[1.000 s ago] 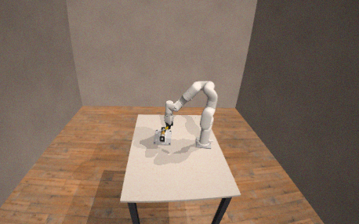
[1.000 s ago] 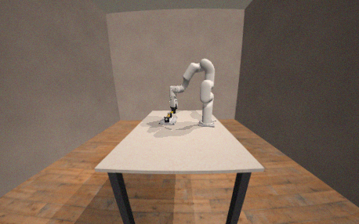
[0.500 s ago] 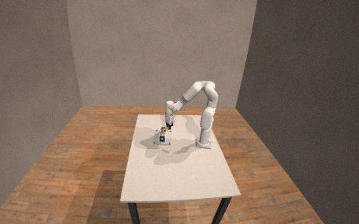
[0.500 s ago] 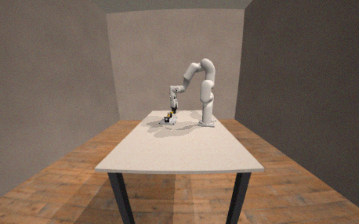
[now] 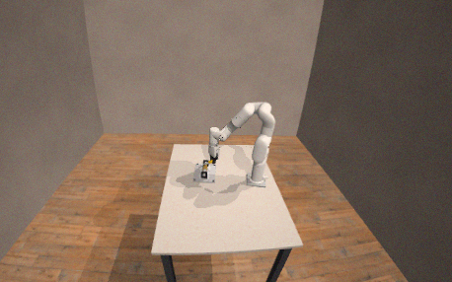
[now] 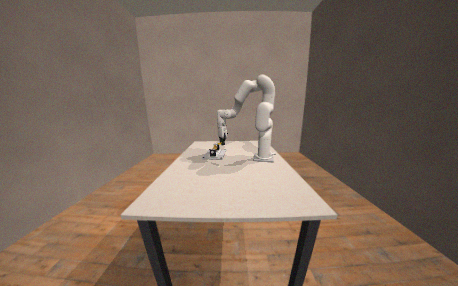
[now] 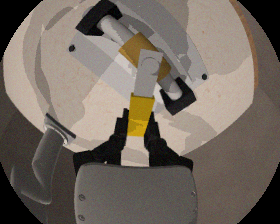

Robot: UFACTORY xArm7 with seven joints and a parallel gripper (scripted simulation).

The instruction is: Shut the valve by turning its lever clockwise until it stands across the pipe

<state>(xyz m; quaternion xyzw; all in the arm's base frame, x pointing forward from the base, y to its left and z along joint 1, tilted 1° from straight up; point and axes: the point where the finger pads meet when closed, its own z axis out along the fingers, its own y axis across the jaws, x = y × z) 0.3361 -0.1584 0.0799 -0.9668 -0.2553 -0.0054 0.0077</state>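
Now: hand 40 mm short of the yellow lever and 20 mm to the right of it.
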